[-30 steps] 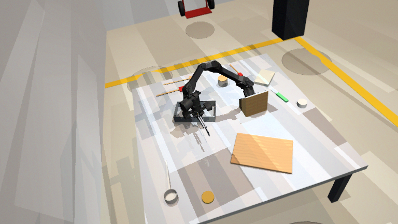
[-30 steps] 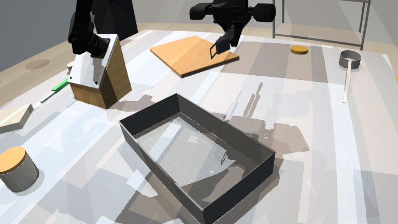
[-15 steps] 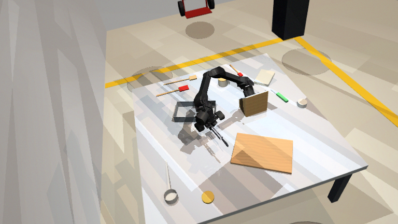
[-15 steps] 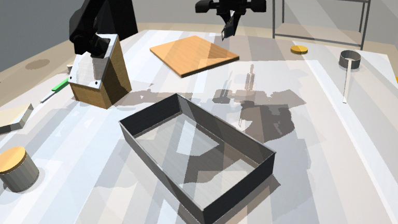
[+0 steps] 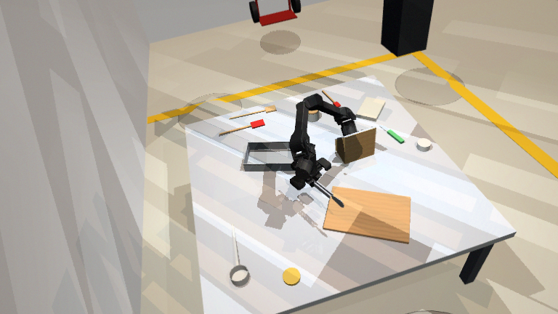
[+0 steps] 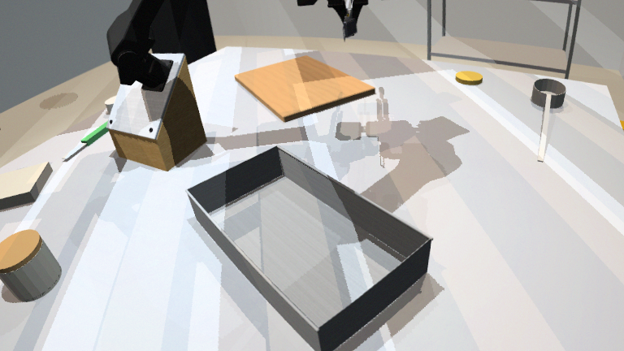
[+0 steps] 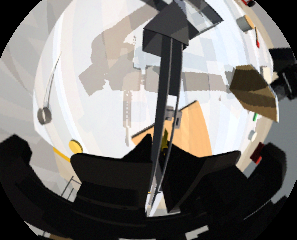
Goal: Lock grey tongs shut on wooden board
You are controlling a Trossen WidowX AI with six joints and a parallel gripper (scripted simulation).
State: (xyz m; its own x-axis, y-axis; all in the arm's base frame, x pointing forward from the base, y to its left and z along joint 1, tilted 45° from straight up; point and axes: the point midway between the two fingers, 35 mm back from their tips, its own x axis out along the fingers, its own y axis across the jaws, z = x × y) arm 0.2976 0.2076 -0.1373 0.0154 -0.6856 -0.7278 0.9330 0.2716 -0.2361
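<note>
Now: gripper tip 210 mm past the wooden board, 110 mm to the right of it and 160 mm above it. The rest, counted from my gripper tip: green-handled tool: 570 mm behind, 320 mm to the right, 160 mm below; yellow disc: 200 mm ahead, 270 mm to the left, 160 mm below; roasting tin: 80 mm ahead, 390 mm to the right, 140 mm below.
</note>
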